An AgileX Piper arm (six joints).
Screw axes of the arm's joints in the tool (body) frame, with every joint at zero. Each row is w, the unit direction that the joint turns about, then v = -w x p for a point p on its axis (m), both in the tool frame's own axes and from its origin. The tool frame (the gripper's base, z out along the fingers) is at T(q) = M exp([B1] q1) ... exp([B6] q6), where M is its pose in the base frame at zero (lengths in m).
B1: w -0.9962 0 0.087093 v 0 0.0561 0
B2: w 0 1 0 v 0.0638 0 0.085
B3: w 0 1 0 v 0.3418 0 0.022
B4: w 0 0 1 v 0 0 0
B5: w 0 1 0 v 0.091 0 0
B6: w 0 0 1 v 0 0 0
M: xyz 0.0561 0 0.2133 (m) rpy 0 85 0 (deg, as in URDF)
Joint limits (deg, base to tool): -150..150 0..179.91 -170..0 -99.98..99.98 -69.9..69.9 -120..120
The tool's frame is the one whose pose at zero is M.
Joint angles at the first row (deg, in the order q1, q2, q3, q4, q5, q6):
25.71 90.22 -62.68 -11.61 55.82 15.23
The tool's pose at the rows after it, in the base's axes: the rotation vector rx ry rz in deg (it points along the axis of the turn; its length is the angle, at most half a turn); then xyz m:
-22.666, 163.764, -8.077, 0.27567, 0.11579, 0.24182
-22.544, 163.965, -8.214, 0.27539, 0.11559, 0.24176
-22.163, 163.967, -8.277, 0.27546, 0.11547, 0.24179
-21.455, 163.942, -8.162, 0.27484, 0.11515, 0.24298
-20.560, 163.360, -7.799, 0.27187, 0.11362, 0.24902
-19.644, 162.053, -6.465, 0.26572, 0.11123, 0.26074
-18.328, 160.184, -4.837, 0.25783, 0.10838, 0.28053
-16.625, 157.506, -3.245, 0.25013, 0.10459, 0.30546
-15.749, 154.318, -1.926, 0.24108, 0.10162, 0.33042
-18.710, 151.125, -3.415, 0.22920, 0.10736, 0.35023
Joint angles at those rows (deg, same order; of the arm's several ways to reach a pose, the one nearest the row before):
25.71 90.22 -62.68 -11.70 55.82 15.55
25.71 90.22 -62.68 -11.72 56.03 15.64
25.71 90.22 -62.68 -11.82 56.03 15.95
25.71 89.99 -62.68 -11.82 56.17 16.40
25.71 88.79 -62.68 -11.82 56.66 16.82
25.71 86.41 -62.68 -11.33 57.35 16.85
25.80 83.29 -63.79 -10.78 59.27 16.94
25.80 80.09 -66.00 -10.59 61.62 17.21
26.22 77.08 -68.43 -10.84 63.71 17.43
29.57 75.03 -70.69 -13.70 66.25 18.27

